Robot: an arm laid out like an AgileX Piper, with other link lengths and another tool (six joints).
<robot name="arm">
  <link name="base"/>
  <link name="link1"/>
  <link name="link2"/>
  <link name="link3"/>
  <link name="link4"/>
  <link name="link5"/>
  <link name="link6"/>
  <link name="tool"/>
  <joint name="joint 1" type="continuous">
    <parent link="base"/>
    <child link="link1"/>
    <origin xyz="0 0 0.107" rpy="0 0 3.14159"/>
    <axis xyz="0 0 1"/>
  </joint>
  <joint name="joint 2" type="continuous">
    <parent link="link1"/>
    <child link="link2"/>
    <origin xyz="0 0 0" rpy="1.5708 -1.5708 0"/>
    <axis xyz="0 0 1"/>
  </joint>
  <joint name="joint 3" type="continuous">
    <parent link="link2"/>
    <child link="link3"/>
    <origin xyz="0.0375 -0.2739 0" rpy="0 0 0"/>
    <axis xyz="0 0 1"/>
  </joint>
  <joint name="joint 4" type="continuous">
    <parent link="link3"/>
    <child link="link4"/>
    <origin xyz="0.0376 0.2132 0" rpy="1.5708 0 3.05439"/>
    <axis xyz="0 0 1"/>
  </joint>
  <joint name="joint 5" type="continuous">
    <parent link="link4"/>
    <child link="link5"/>
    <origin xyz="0 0 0" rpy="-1.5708 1.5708 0"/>
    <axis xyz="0 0 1"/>
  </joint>
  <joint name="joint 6" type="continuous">
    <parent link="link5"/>
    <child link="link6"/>
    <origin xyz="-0.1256 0 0" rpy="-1.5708 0 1.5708"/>
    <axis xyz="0 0 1"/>
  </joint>
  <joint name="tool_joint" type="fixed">
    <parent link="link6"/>
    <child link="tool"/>
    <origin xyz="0.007 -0.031 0.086" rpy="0 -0.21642 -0.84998"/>
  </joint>
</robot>
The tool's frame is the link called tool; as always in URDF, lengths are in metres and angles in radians. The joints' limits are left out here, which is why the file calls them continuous.
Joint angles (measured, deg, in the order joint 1, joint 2, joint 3, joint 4, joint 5, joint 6), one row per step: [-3.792 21.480 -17.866 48.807 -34.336 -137.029]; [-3.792 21.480 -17.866 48.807 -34.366 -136.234]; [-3.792 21.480 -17.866 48.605 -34.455 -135.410]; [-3.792 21.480 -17.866 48.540 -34.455 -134.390]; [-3.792 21.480 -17.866 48.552 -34.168 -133.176]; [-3.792 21.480 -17.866 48.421 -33.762 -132.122]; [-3.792 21.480 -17.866 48.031 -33.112 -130.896]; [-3.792 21.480 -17.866 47.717 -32.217 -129.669]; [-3.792 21.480 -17.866 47.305 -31.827 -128.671]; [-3.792 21.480 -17.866 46.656 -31.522 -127.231]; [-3.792 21.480 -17.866 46.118 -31.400 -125.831]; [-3.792 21.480 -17.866 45.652 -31.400 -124.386]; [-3.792 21.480 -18.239 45.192 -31.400 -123.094]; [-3.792 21.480 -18.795 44.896 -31.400 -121.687]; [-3.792 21.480 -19.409 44.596 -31.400 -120.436]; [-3.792 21.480 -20.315 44.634 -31.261 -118.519]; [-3.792 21.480 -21.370 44.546 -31.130 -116.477]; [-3.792 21.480 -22.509 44.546 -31.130 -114.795]
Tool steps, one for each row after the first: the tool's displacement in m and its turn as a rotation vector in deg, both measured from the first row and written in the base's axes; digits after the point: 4 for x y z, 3 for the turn. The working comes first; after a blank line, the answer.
Tool pose at each row, in the base's axes (x y z in m, rotation vector in deg; the steps are taken from these numbers as rounded here): [0.1563 -0.0958 0.3217 44.161 39.626 10.824]; [0.1564 -0.0955 0.3219 44.606 39.330 11.459]; [0.1564 -0.0952 0.3225 44.883 38.992 12.012]; [0.1566 -0.0946 0.3228 45.383 38.653 12.820]; [0.1573 -0.0934 0.3224 46.031 38.504 13.942]; [0.1583 -0.0918 0.3220 46.448 38.538 14.924]; [0.1597 -0.0893 0.3214 46.702 38.781 16.043]; [0.1615 -0.0863 0.3201 47.020 39.251 17.286]; [0.1624 -0.0845 0.3199 47.167 39.344 18.087]; [0.1631 -0.0825 0.3204 47.354 39.253 19.111]; [0.1636 -0.0811 0.3211 47.636 38.989 20.075]; [0.1638 -0.0800 0.3220 48.013 38.584 21.059]; [0.1634 -0.0790 0.3256 48.195 37.892 22.062]; [0.1628 -0.0780 0.3303 48.527 36.966 23.300]; [0.1619 -0.0770 0.3353 48.739 36.045 24.434]; [0.1609 -0.0757 0.3419 49.506 34.702 26.425]; [0.1594 -0.0743 0.3498 50.141 33.204 28.532]; [0.1572 -0.0734 0.3584 50.600 31.611 30.381]

[0.0001 0.0003 0.0002 0.625 -0.400 0.288]; [0.0001 0.0006 0.0008 1.068 -0.838 0.541]; [0.0003 0.0012 0.0011 1.805 -1.321 0.941]; [0.0010 0.0024 0.0007 2.785 -1.706 1.628]; [0.0020 0.0040 0.0003 3.505 -1.918 2.334]; [0.0034 0.0065 -0.0003 4.123 -2.013 3.278]; [0.0052 0.0095 -0.0016 4.843 -1.929 4.387]; [0.0061 0.0113 -0.0018 5.257 -2.072 5.042]; [0.0068 0.0133 -0.0013 5.788 -2.441 5.802]; [0.0073 0.0147 -0.0006 6.388 -2.927 6.422]; [0.0075 0.0158 0.0003 7.086 -3.527 6.979]; [0.0071 0.0168 0.0039 7.618 -4.422 7.507]; [0.0065 0.0178 0.0086 8.379 -5.568 8.102]; [0.0056 0.0188 0.0136 8.998 -6.696 8.649]; [0.0046 0.0201 0.0202 10.450 -8.348 9.593]; [0.0031 0.0215 0.0281 11.843 -10.186 10.622]; [0.0009 0.0224 0.0367 12.996 -12.055 11.458]
